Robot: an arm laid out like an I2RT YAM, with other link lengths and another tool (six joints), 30 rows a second.
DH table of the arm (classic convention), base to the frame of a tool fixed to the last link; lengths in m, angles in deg. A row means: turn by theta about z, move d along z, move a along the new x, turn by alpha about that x. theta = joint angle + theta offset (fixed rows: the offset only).
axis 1: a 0.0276; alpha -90; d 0.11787; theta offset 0
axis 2: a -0.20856; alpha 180; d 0; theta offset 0
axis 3: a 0.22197; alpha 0; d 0; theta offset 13.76
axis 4: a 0.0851; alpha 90; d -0.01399; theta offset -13.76
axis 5: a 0; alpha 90; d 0.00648; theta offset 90
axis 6: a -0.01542; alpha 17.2; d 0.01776; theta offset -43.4
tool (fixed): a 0; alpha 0; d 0.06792; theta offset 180
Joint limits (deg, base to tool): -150..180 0..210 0..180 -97..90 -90..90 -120..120
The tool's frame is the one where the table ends.
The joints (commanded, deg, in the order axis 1, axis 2, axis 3, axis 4, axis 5, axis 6), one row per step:
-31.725 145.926 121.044 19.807 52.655 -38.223
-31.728 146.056 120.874 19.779 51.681 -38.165
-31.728 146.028 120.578 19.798 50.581 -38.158
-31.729 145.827 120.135 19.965 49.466 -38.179
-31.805 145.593 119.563 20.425 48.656 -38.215
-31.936 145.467 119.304 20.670 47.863 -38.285
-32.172 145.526 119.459 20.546 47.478 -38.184
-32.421 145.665 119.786 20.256 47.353 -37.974
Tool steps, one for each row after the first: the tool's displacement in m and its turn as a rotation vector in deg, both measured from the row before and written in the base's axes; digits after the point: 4 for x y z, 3 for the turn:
0.0012 0.0006 -0.0025 0.254 0.175 0.964
0.0012 0.0008 -0.0017 0.222 0.149 1.094
0.0010 0.0010 -0.0006 0.131 0.026 1.110
0.0001 0.0002 -0.0003 -0.002 -0.110 0.732
0.0000 -0.0004 0.0001 -0.006 -0.067 0.663
-0.0007 -0.0018 0.0001 0.064 -0.095 0.141
-0.0009 -0.0021 0.0001 0.102 -0.127 -0.138

